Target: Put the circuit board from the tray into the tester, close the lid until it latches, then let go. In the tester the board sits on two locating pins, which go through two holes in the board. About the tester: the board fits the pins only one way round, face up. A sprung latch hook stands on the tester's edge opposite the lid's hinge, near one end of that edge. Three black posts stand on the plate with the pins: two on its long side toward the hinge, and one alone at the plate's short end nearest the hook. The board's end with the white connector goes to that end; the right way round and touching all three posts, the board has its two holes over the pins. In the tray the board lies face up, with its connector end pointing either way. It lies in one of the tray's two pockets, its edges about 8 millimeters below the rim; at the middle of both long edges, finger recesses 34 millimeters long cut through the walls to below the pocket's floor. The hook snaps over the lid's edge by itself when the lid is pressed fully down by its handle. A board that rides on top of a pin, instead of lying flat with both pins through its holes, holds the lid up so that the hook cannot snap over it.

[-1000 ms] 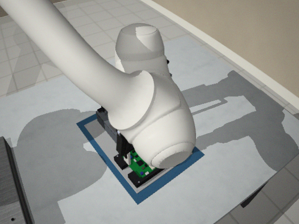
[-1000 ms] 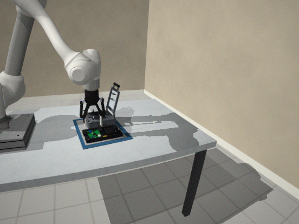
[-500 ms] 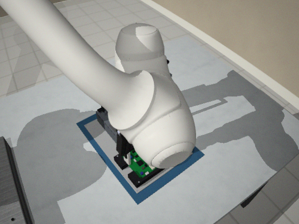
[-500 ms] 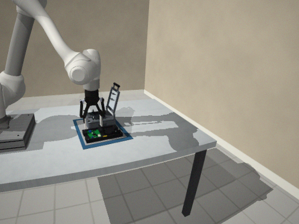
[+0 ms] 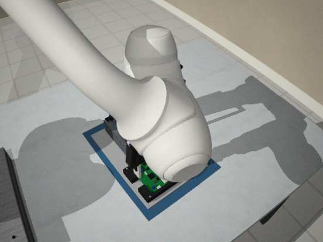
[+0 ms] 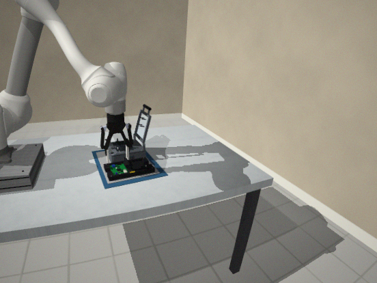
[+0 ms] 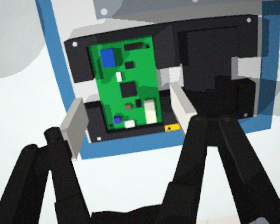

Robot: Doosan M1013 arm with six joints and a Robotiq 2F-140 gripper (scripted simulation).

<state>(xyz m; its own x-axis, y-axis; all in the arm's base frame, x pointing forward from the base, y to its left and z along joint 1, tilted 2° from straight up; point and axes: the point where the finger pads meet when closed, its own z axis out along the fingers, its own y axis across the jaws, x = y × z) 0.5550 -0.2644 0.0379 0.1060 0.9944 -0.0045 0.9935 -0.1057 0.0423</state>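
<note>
Right now the green circuit board is 7 cm below my hand. Also, from my hand: latch hook: 2 cm ahead, 23 cm to the left, 1 cm below; tester lid: 20 cm ahead, 15 cm to the left, 9 cm above.
</note>
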